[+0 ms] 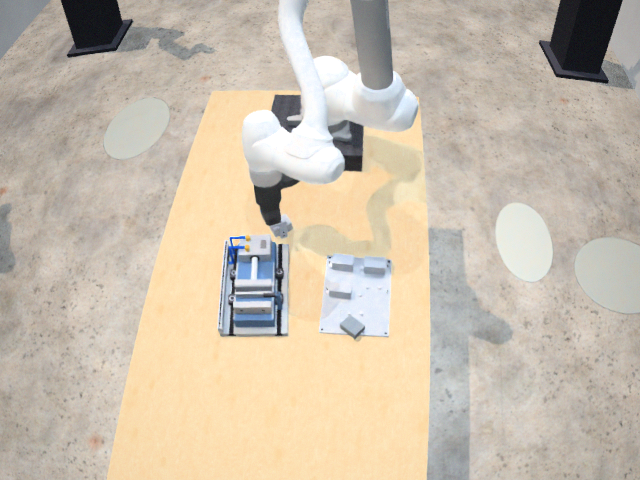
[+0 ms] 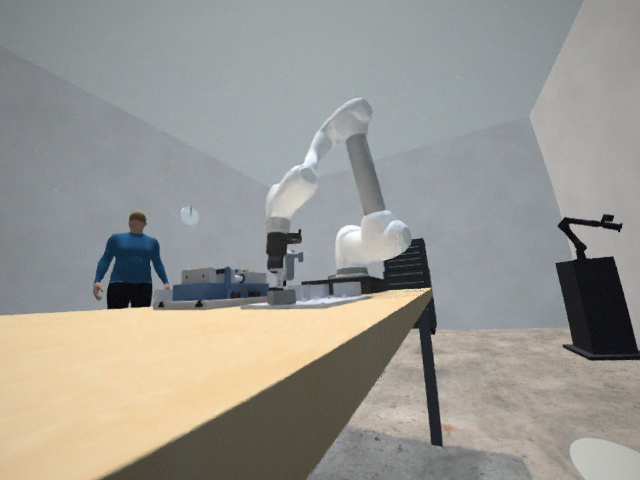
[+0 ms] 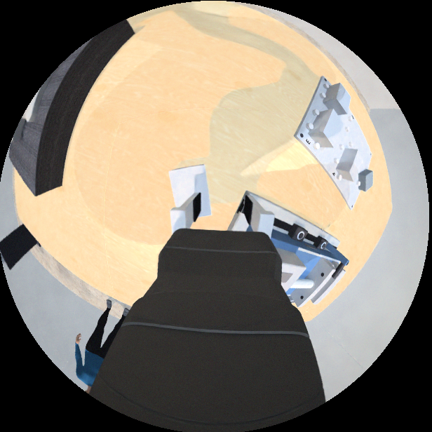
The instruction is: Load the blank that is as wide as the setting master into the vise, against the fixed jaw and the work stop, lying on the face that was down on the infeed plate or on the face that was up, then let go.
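Pixels of known places: gripper, fingertip midpoint: [image 1: 281,230] [image 2: 281,289]; arm's base, link origin: [image 2: 352,280].
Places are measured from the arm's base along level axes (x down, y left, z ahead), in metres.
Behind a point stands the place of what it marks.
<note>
My gripper [image 1: 282,230] {x 0.027, y -0.122, z 0.446 m} [image 2: 279,285] {x 0.027, y -0.122, z 0.446 m} [image 3: 222,202] is open and empty, low beyond the vise's far end. Close to one finger is a pale flat block [image 3: 191,182]; its support is unclear. The vise [image 1: 253,320] {x 0.009, y -0.175, z 0.762 m} [image 2: 199,292] {x 0.029, y -0.134, z 0.761 m} has a near jaw [image 1: 252,307] {x -0.028, y -0.175, z 0.743 m} and a far jaw [image 1: 252,285] {x -0.027, y -0.181, z 0.674 m} on the screw side, with a dark rod [image 1: 266,295] {x -0.028, y -0.140, z 0.705 m} between. Three pale blocks [image 1: 342,262] {x 0.023, y 0.060, z 0.561 m} [image 1: 374,265] {x 0.023, y 0.151, z 0.571 m} [image 1: 340,290] {x 0.023, y 0.055, z 0.655 m} stand on the infeed plate [image 1: 373,321] {x 0.059, y 0.147, z 0.733 m} [image 3: 361,147]. A darker block [image 1: 352,326] {x 0.034, y 0.088, z 0.762 m} [image 2: 281,296] {x 0.044, y 0.105, z 0.779 m} [image 3: 366,180] sits turned at its near edge. I cannot tell which piece is the setting master.
The black robot pedestal [image 1: 353,161] {x 0.020, y 0.096, z 0.162 m} [image 3: 55,150] stands at the far end of the table [image 1: 273,413] {x 0.066, y -0.113, z 1.012 m}. Blue hoses [image 1: 231,250] rise at the vise's far left corner. Small pins [image 1: 360,313] {x 0.051, y 0.111, z 0.712 m} stand on the plate. A person [image 2: 135,258] stands beyond the table.
</note>
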